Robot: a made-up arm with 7 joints.
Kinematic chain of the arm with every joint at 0, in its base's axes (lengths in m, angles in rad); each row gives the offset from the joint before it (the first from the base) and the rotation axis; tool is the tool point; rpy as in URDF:
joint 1: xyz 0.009 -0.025 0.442 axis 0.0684 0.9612 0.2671
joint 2: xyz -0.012 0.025 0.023 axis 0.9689 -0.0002 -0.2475
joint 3: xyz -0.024 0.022 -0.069 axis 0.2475 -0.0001 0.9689
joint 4: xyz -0.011 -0.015 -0.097 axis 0.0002 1 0
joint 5: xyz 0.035 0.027 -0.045 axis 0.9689 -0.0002 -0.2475
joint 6: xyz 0.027 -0.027 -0.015 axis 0.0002 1 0
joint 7: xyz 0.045 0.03 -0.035 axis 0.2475 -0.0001 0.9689
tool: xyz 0.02 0.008 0.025 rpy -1.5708 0 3.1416
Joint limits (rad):
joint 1: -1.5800..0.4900
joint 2: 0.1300..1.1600
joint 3: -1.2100..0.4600
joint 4: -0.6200..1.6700
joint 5: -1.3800..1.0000
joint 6: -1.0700..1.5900
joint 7: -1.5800..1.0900
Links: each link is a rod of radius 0.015 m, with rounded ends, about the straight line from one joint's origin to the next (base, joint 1, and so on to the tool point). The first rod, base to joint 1, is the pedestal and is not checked.
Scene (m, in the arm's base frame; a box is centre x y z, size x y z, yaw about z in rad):
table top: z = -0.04
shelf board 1: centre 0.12 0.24 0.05 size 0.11 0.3 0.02 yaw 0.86
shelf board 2: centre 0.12 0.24 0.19 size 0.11 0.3 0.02 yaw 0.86
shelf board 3: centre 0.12 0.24 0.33 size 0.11 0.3 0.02 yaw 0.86
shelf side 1: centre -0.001 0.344 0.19 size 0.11 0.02 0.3 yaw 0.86
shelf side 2: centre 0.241 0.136 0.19 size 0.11 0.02 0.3 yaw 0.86
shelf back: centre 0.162 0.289 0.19 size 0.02 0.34 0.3 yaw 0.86
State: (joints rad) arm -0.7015 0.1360 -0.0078 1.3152 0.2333 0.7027 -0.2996
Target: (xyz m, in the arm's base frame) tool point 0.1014 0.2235 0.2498
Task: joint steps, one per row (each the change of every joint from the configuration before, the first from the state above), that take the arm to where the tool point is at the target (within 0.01 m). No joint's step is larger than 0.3 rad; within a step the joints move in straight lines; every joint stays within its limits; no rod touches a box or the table.
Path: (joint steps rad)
1: 0.2141 0.1233 -0.0407 -0.2517 0.0664 -0.1928 0.0711
2: 0.2141 0.1232 -0.0407 -0.2517 0.0664 -0.1927 0.0711
3: 0.2141 0.1233 -0.0407 -0.2516 0.0663 -0.1928 0.0711
4: 0.2141 0.1232 -0.0406 -0.2517 0.0664 -0.1928 0.0711
5: -0.2038 0.0063 0.0457 0.2097 -0.0226 0.1787 -0.0299
6: -0.2038 0.0063 0.0457 0.2098 -0.0225 0.1787 -0.0298
7: -0.2038 0.0063 0.0457 0.2098 -0.0226 0.1787 -0.0299

